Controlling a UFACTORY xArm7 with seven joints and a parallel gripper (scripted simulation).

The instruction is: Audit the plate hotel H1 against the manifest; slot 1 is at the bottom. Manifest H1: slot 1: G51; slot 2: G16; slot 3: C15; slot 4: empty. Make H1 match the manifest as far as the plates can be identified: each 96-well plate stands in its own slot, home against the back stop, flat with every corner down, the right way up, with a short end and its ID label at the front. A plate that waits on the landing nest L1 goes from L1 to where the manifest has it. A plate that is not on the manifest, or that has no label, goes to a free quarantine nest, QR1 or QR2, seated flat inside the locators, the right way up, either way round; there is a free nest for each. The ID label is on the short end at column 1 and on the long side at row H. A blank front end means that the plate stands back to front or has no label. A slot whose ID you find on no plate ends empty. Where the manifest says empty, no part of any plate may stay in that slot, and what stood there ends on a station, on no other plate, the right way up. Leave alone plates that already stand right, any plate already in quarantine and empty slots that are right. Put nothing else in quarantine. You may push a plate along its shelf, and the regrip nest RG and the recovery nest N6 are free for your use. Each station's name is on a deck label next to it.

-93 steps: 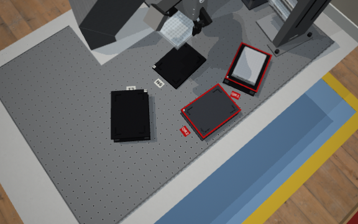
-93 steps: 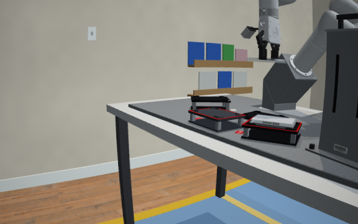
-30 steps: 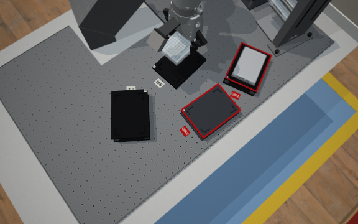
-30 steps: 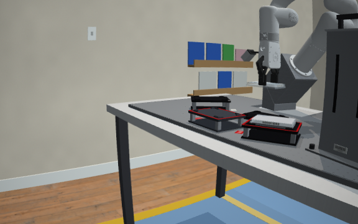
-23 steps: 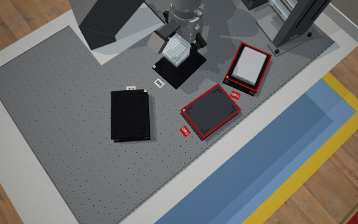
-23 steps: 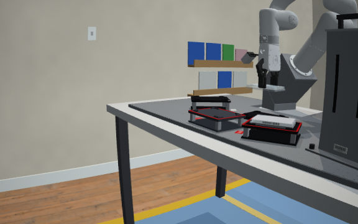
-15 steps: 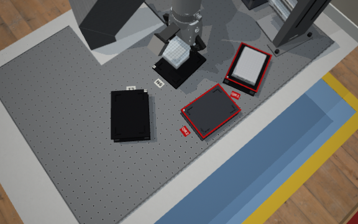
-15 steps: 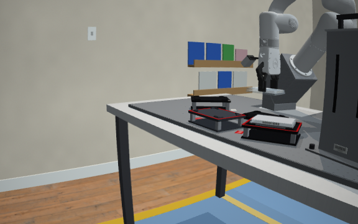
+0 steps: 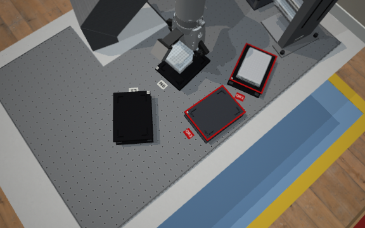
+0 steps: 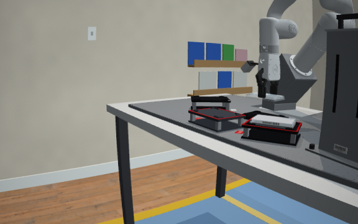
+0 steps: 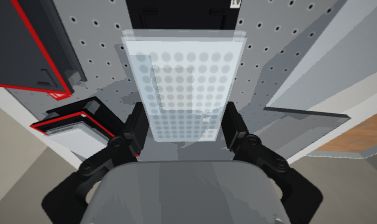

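Right now the black nest N6 is 10 mm to the right of my hand and 90 mm below it. Round my hand: quarantine nest QR2: 210 mm ahead, 60 mm to the right, 60 mm below; N6 deck label: 10 mm ahead, 120 mm to the right, 100 mm below; A1 mark: 50 mm behind, 90 mm to the right, 90 mm below.
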